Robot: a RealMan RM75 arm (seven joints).
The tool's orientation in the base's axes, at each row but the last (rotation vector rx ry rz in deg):
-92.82 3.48 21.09
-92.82 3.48 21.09
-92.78 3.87 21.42
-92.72 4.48 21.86
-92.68 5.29 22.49
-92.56 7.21 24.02
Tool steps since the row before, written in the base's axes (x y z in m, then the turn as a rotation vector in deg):
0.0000 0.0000 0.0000 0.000 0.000 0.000
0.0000 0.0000 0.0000 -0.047 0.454 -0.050
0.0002 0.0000 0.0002 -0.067 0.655 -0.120
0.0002 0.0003 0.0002 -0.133 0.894 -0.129
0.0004 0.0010 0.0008 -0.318 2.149 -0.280
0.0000 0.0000 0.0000 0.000 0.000 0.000
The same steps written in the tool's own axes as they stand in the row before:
0.0000 0.0000 0.0000 0.000 0.000 0.000
0.0000 0.0000 0.0000 0.052 0.019 0.456
0.0001 -0.0002 0.0000 0.089 0.074 0.659
0.0002 -0.0003 0.0002 0.072 0.079 0.907
0.0003 -0.0010 0.0009 0.165 0.160 2.178
0.0000 0.0000 0.0000 0.000 0.000 0.000

